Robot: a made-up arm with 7 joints.
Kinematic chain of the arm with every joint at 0, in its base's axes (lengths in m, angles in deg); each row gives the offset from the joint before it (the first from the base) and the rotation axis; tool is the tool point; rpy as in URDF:
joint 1: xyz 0 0 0.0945 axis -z
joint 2: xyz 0 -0.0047 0.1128 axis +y
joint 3: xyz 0 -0.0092 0.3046 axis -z
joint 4: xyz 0 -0.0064 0.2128 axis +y
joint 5: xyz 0 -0.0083 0.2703 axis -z
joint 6: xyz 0 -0.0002 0.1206 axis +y
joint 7: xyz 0 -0.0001 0.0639 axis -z
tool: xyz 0 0 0 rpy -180 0 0
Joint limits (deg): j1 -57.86..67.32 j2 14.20..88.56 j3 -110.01..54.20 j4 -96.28..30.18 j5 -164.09..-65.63 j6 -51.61..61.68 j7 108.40..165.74
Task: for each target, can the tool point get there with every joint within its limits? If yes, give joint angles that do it. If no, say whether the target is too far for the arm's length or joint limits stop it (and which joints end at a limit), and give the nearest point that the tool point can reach.
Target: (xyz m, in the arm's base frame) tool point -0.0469 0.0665 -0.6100
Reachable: no: joint limits stop it (at a limit: joint 1, joint 2, joint 3, joint 4, joint 5, joint 6) | nearest point 0.5751 0.1760 0.0162 | short by 0.889 m
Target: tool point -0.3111 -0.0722 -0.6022
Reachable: no: joint limits stop it (at a limit: joint 1, joint 2, joint 3, joint 4, joint 5, joint 6) | nearest point -0.1874 -0.5714 0.0162 | short by 0.804 m
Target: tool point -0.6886 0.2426 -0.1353
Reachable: no: joint limits stop it (at a limit: joint 2, joint 3, joint 4, joint 6) | nearest point -0.3278 0.1155 0.6714 | short by 0.893 m
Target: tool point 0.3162 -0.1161 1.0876
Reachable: yes | joints 24.25 28.50 3.75 -15.39 -105.41 45.99 138.11
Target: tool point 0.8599 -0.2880 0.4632
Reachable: yes | joints 4.87 72.50 -82.09 -25.39 -81.17 -32.06 141.99
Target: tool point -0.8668 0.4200 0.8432
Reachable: no: too far | nearest point -0.3384 0.1640 0.7820 | short by 0.590 m
